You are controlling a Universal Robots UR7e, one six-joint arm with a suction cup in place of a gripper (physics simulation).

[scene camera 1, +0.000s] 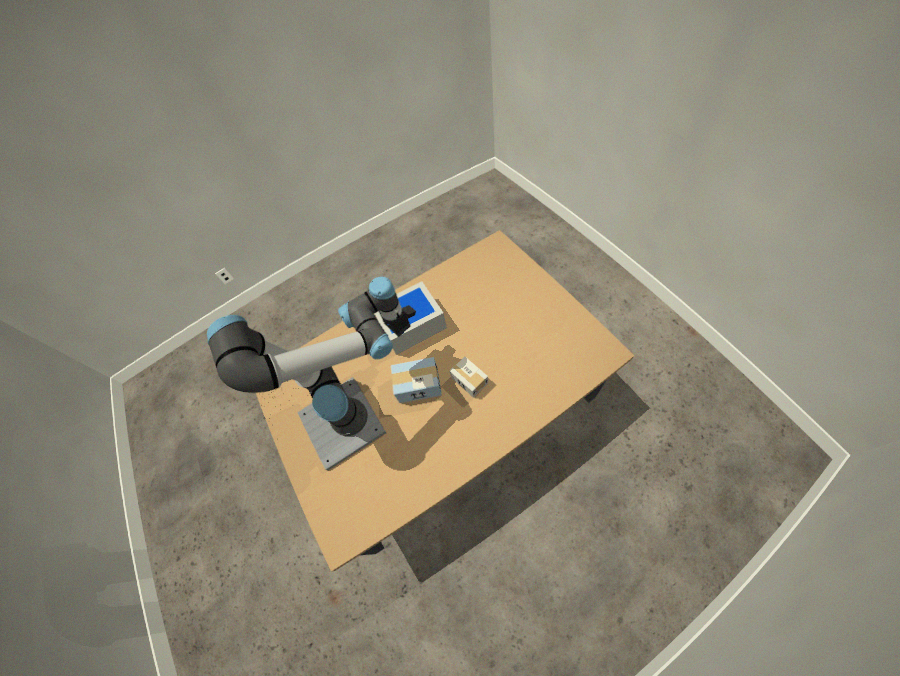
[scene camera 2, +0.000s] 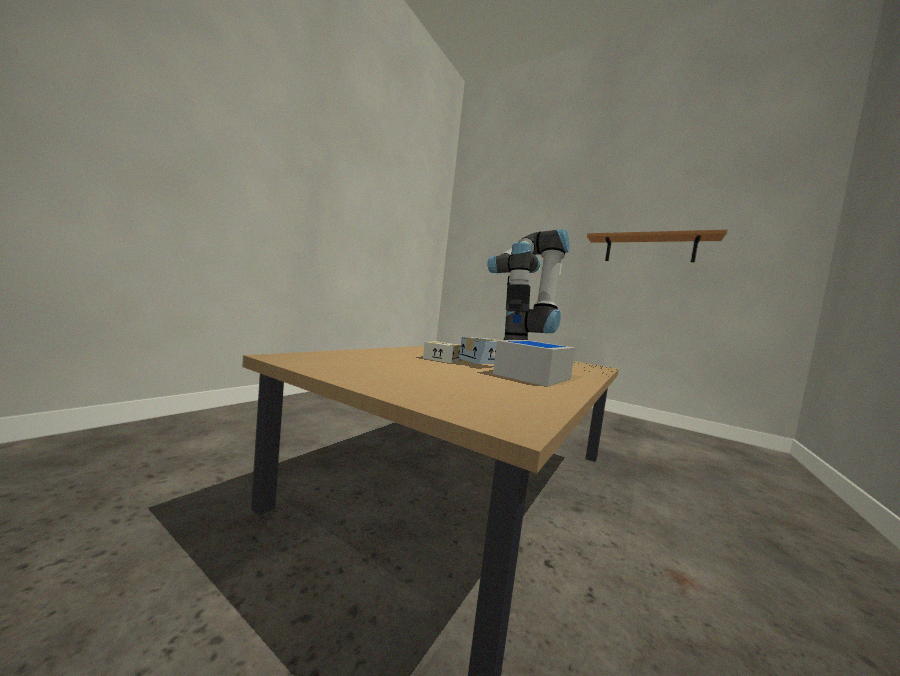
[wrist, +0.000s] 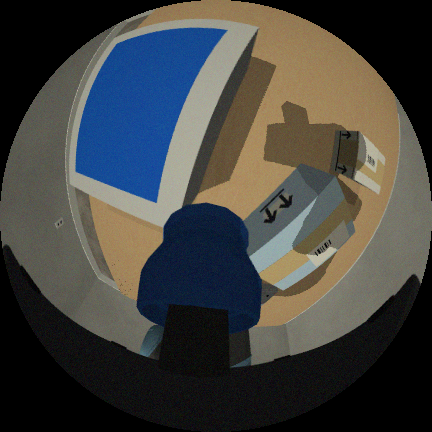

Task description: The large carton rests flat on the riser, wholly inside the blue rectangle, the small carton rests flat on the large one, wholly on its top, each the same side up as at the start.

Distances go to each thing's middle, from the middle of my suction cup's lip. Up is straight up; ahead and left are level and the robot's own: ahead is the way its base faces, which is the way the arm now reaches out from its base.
I see my suction cup 14 cm above the riser [scene camera 2: 545, 364], 10 cm to the right of it and 10 cm short of it. From my suction cup the other things lie so: small carton [scene camera 1: 465, 373] (27 cm to the right, 16 cm below, 8 cm ahead); then large carton [scene camera 1: 414, 380] (15 cm below, 14 cm to the right, 7 cm behind).
